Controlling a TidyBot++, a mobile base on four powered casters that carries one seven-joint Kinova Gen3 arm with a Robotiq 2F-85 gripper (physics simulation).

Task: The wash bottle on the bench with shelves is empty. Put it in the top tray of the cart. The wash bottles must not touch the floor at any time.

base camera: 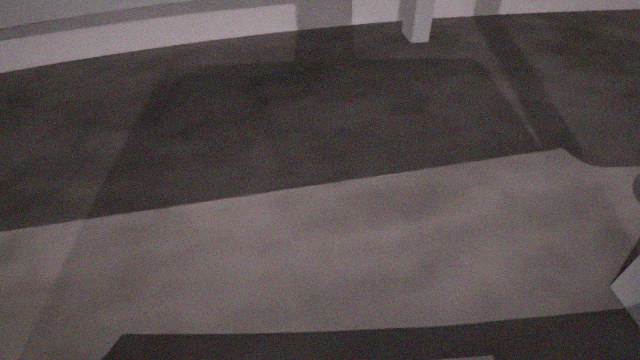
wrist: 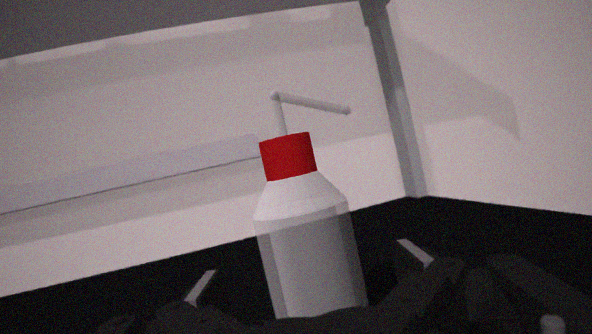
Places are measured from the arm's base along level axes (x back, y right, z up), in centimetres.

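Pixels of known places: gripper, fingertip midpoint: (wrist: 309, 273).
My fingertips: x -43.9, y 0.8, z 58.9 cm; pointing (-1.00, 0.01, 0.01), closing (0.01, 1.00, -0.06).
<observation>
Behind a point stands the place of what it marks.
The wash bottle (wrist: 312, 260) {x -45.1, y 1.1, z 59.2 cm}, translucent white with a red cap and a bent spout tube, stands upright on the black bench top (wrist: 225, 257) {x -78.8, y -12.8, z 51.7 cm} in the wrist view, appearing slightly tilted there. My gripper (wrist: 309, 273) {x -43.9, y 0.8, z 58.9 cm} is open. Its left and right fingertips appear on either side of the bottle's body, with gaps on both sides. The base of the bottle is hidden behind the dark gripper body. I cannot tell exactly how deep the bottle is between the fingers. The cart does not show in either view.
A grey shelf post (wrist: 395, 100) {x -91.4, y 24.3, z 72.0 cm} rises behind the bottle to the right, and the shelf's underside (wrist: 150, 17) shows at the top. Pale walls stand behind. In the base camera view, a white leg (base camera: 419, 22) {x -86.5, y 21.8, z -35.2 cm} stands at the back and a pale leg (base camera: 631, 287) {x -27.2, y 30.2, z -37.2 cm} at the right edge.
</observation>
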